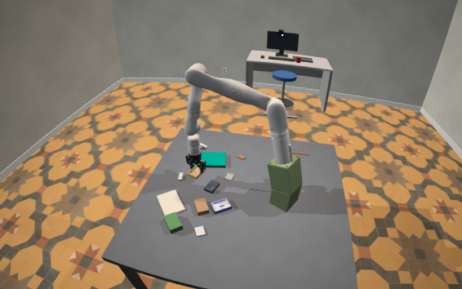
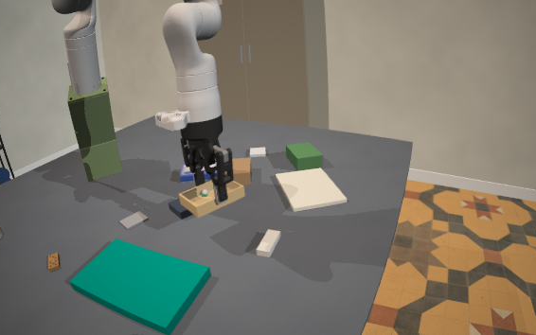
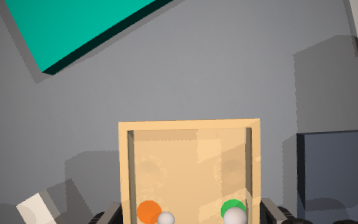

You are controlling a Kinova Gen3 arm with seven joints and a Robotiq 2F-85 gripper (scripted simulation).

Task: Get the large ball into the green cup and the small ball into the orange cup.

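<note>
The covered wooden puzzle lies 20 mm below my hand. Also, from my hand: small white block 120 mm ahead, 80 mm below, 20 mm to the right; dark blue block 100 mm behind, 80 mm below, 60 mm to the left; grey tile 200 mm behind, 90 mm below, 40 mm to the right.
</note>
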